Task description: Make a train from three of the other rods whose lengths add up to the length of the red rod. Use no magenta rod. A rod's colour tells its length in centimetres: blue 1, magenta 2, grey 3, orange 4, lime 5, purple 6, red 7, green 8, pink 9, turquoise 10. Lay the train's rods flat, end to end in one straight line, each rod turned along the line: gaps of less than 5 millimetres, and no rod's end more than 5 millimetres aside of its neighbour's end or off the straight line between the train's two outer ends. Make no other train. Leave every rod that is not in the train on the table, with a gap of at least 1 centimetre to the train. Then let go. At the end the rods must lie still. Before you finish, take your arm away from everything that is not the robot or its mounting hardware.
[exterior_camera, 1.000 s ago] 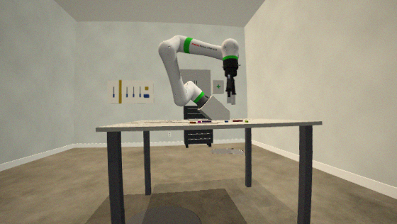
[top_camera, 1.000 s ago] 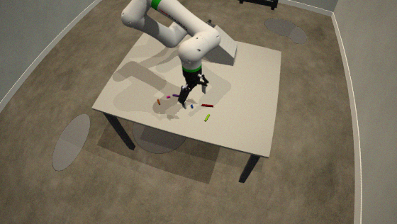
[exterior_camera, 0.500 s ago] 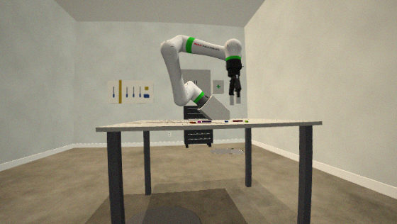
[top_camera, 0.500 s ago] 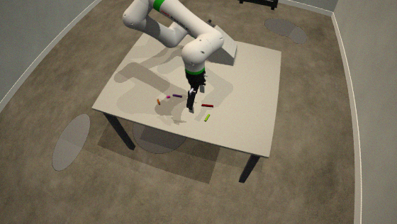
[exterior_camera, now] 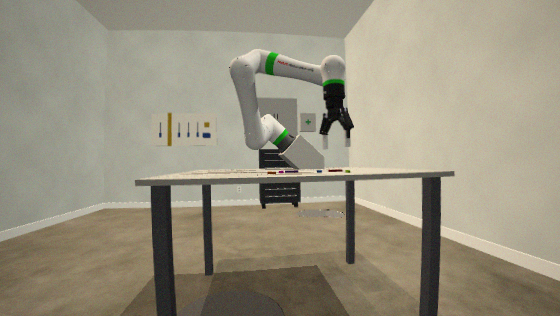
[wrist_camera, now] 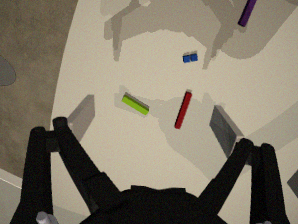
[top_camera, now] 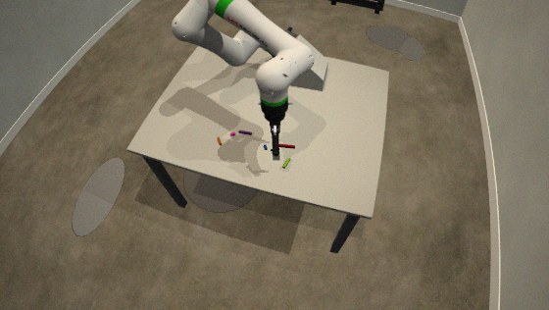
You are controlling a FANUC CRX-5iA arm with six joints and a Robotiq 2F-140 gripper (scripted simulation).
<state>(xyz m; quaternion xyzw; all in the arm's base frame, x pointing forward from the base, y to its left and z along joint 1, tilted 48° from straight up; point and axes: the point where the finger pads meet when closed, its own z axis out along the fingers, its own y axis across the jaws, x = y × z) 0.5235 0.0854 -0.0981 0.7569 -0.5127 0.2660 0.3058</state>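
The lime rod lies 10 mm ahead of my hand, 50 mm to the left of it and 110 mm below it. The rest, counted from my hand: magenta rod 50 mm behind, 230 mm to the right, 110 mm below; then purple rod 80 mm behind, 180 mm to the right, 110 mm below; then red rod 70 mm behind, 20 mm to the left, 110 mm below.
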